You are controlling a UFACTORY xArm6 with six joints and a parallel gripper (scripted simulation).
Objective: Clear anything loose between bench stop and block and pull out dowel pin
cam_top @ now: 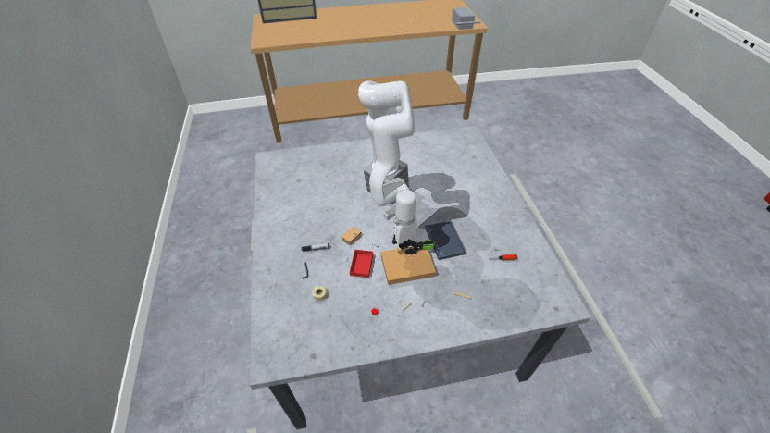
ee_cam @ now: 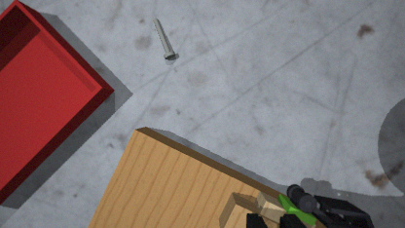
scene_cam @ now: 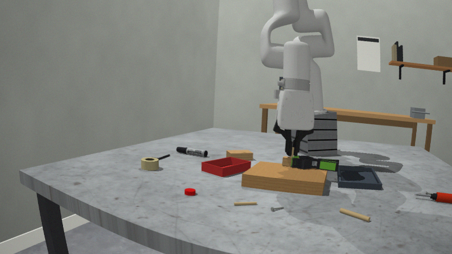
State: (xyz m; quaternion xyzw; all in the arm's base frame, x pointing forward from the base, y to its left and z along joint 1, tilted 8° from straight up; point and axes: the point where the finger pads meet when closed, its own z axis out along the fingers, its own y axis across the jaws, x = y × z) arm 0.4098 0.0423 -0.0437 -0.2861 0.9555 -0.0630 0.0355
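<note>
Now: hand 20 mm above the dowel pin. Also, from my hand: red tray (180 mm to the right, 70 mm below, 40 mm ahead); bench board (60 mm below, 50 mm ahead, 10 mm to the left); wooden block (40 mm below).
</note>
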